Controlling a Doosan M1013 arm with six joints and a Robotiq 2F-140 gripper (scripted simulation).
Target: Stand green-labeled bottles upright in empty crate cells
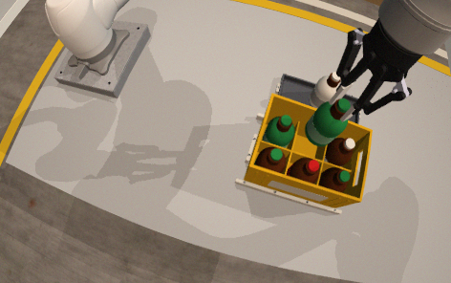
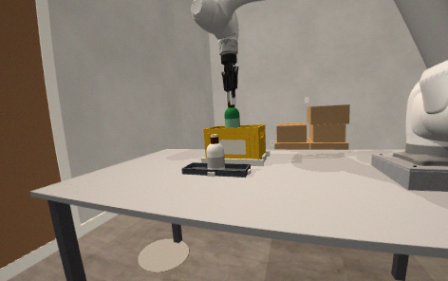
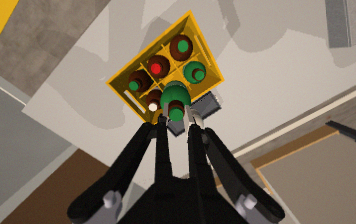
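My hand is 40 mm to the left of the yellow crate and 230 mm above it. Also, from my hand: red-capped bottle 90 mm to the right, 230 mm below; brown bottle 80 mm ahead, 230 mm below; white-labeled bottle 20 mm ahead, 180 mm to the left, 230 mm below.
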